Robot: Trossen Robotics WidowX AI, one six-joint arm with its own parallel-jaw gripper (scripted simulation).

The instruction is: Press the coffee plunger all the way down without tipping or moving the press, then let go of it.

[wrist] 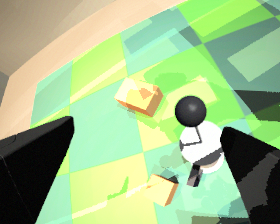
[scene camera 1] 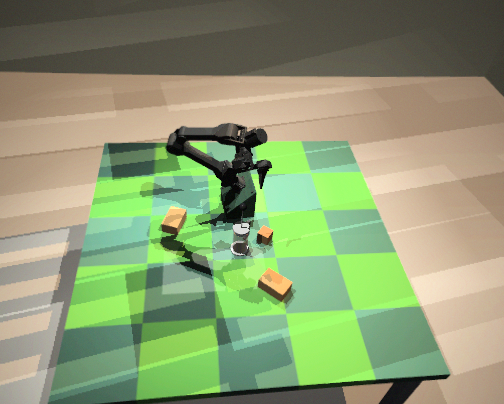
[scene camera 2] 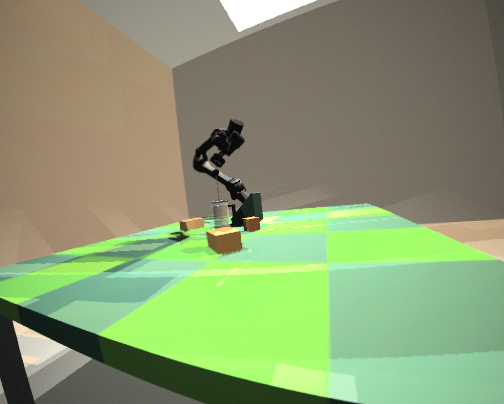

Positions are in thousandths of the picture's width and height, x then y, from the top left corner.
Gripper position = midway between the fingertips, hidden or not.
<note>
The gripper (scene camera 1: 495, 474) is open, with nothing in its grasp. Further things: a coffee press (wrist: 712, 641).
The gripper also shows in the wrist view (wrist: 538, 578).
</note>
